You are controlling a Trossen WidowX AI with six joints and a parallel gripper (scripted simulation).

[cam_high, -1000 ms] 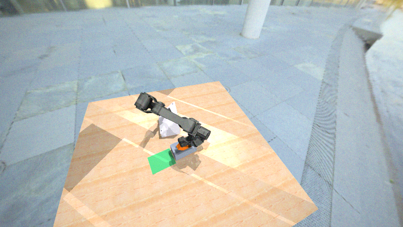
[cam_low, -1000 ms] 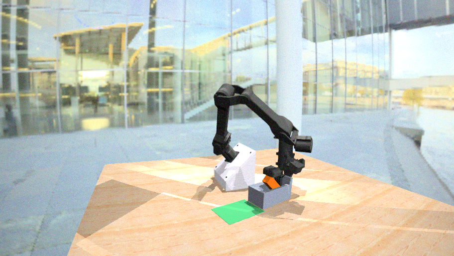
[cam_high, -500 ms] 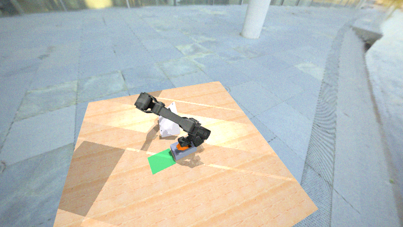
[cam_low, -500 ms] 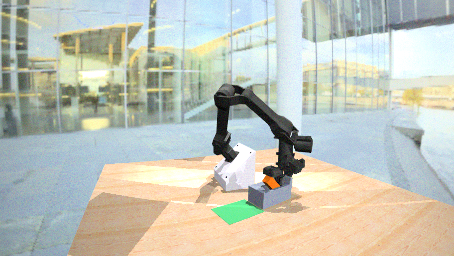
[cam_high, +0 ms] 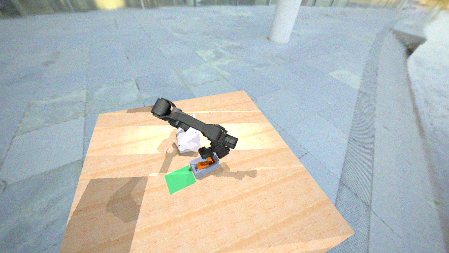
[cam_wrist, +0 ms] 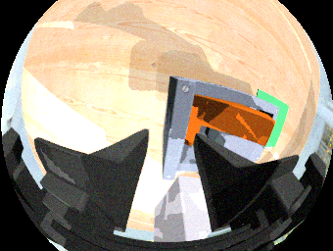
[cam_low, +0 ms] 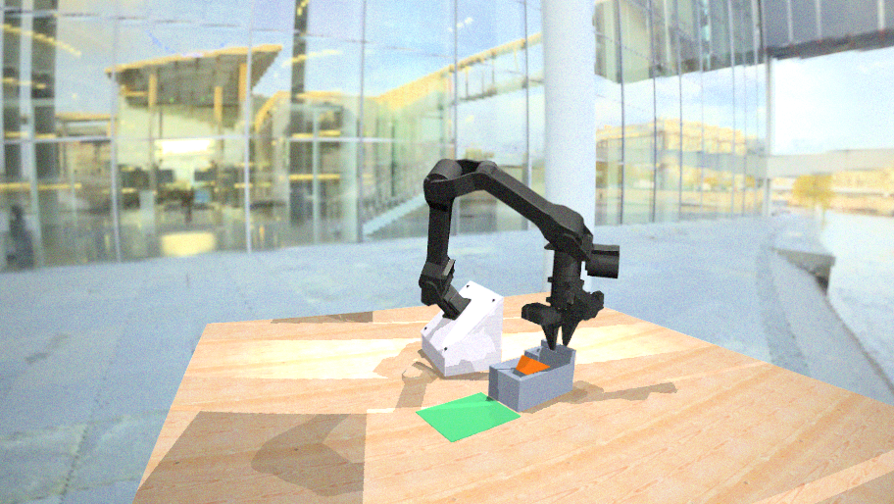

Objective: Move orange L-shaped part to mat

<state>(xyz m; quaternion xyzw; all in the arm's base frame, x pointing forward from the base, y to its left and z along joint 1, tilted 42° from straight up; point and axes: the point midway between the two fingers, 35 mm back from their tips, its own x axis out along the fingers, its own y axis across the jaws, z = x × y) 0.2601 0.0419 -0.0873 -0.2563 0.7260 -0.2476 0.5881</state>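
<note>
Right now the orange L-shaped part is 5 cm to the right of my gripper tip and 4 cm below it. Round my gripper tip: green mat (23 cm to the right, 10 cm below, 1 cm ahead).
</note>
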